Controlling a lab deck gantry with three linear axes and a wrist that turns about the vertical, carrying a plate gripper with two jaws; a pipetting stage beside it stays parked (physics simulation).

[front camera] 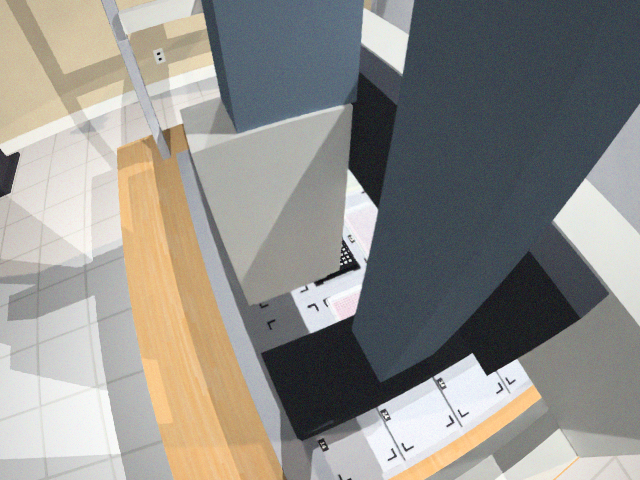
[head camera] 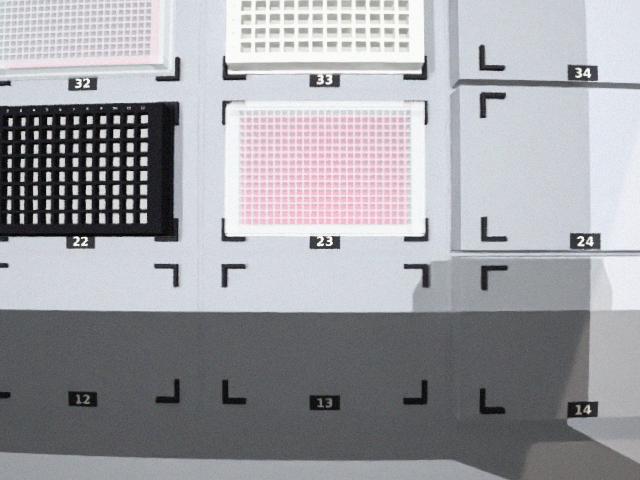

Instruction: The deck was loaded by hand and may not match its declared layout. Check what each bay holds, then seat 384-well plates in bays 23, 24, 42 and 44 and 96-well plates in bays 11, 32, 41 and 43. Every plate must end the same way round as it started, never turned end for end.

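Places are measured from the robot's base along level axes (x ahead, y left, z up), in millimetres.
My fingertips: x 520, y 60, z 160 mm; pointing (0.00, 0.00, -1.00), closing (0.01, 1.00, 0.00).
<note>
Ahead of a thing's pixels: the offset from my fingertips to its top centre. "*": to the spot under its first point.
In the head view, a pink-filled 384-well plate @[128 mm back, 90 mm left, 146 mm down] [head camera: 324,167] [front camera: 345,304] sits in bay 23. A cream 96-well plate @[* 128 mm back, 156 mm left, 148 mm down] [head camera: 324,63] is in bay 33. A black 96-well plate @[292 mm back, 90 mm left, 146 mm down] [head camera: 161,170] [front camera: 348,264] is in bay 22. A clear and pink 384-well plate @[292 mm back, 197 mm left, 146 mm down] [head camera: 77,36] [front camera: 363,222] is in bay 32. Bay 24 @[* 5 mm ahead, 89 mm left, 146 mm down] [head camera: 537,170] shows bare corner marks. Bays 11, 41, 42, 43 and 44 do not show in the head view. The black body of my gripper [front camera: 330,382] hangs close to the front camera; its jaws are hidden, so their opening cannot be told.
A dark blue column [front camera: 465,180] rises from the gripper body and hides much of the deck. A grey block [front camera: 273,206] under another blue column [front camera: 289,62] stands behind. Bays 12, 13, 14 and 34 show corner marks in the head view. A wooden edge [front camera: 170,310] borders the deck.
</note>
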